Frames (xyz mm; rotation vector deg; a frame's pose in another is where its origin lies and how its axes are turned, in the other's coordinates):
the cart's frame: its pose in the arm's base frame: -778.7 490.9 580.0 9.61 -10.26 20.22
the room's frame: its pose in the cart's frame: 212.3 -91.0 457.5 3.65 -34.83 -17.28
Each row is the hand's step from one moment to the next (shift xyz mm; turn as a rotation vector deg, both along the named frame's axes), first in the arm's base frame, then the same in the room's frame.
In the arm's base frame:
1: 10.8 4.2 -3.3 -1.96 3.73 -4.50
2: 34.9 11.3 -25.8 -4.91 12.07 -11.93
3: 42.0 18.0 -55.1 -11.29 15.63 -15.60
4: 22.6 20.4 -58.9 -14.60 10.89 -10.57
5: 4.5 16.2 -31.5 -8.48 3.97 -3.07
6: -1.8 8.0 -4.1 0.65 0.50 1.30
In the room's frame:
1: 5.3 1.6 -10.7 -4.88 2.30 -2.98
2: 7.7 -1.9 -44.1 -13.01 8.11 -8.79
3: -7.1 -5.9 -71.0 -20.62 11.05 -8.25
4: -24.3 -2.5 -61.6 -19.18 8.61 -1.12
5: -19.3 4.6 -29.7 -8.83 3.78 2.20
6: -5.0 6.4 -4.2 1.27 0.81 0.30

